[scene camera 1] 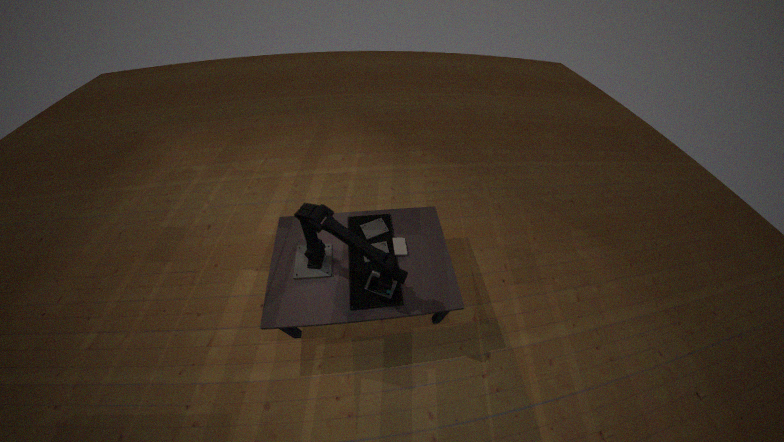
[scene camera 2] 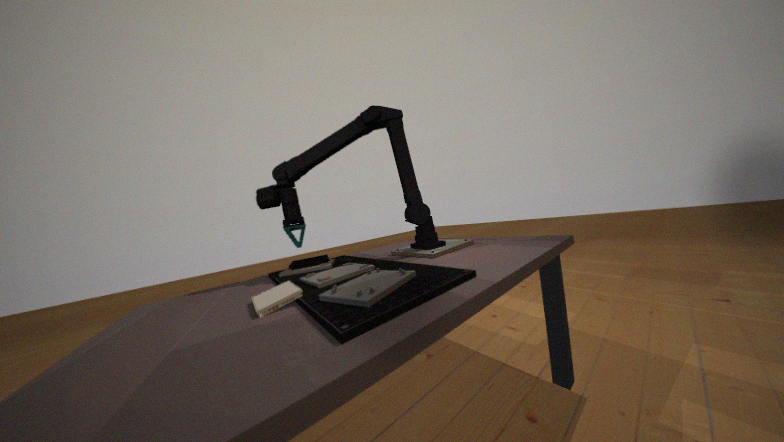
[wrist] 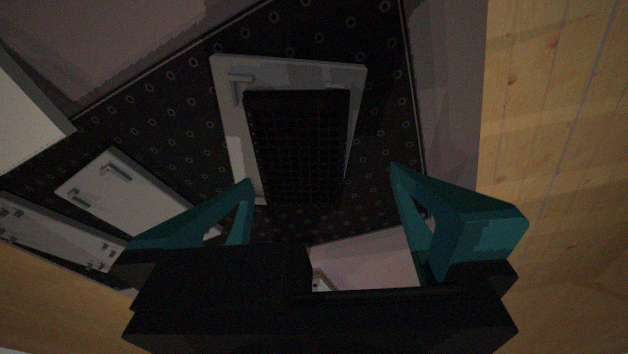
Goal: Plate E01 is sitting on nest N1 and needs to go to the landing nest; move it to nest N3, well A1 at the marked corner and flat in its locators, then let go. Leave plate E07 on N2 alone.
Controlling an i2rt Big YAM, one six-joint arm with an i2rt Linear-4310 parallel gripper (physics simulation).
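A black well plate (scene camera 2: 309,261) (wrist: 302,145) rests on a grey nest (scene camera 2: 299,271) (wrist: 287,74), at the near end of the board in scene view 1. Its label and marked corner are not readable. My gripper (scene camera 2: 297,244) (wrist: 318,177) is open and empty, above the black plate and apart from it; in the wrist view the plate shows beyond and between the teal fingertips. The middle nest (scene camera 1: 381,245) (scene camera 2: 340,275) (wrist: 125,195) and the end nest (scene camera 1: 374,227) (scene camera 2: 367,288) (wrist: 55,232) show raised locators and no plate on them. Nest numbers cannot be read.
A white plate-like block (scene camera 1: 399,246) (scene camera 2: 277,298) (wrist: 25,120) lies beside the black perforated board (scene camera 1: 359,301) (scene camera 2: 439,277), next to the middle nest. The arm's base plate (scene camera 1: 303,269) (scene camera 2: 461,245) is on the board's other side. The table edge (scene camera 1: 362,322) runs near the black plate's nest.
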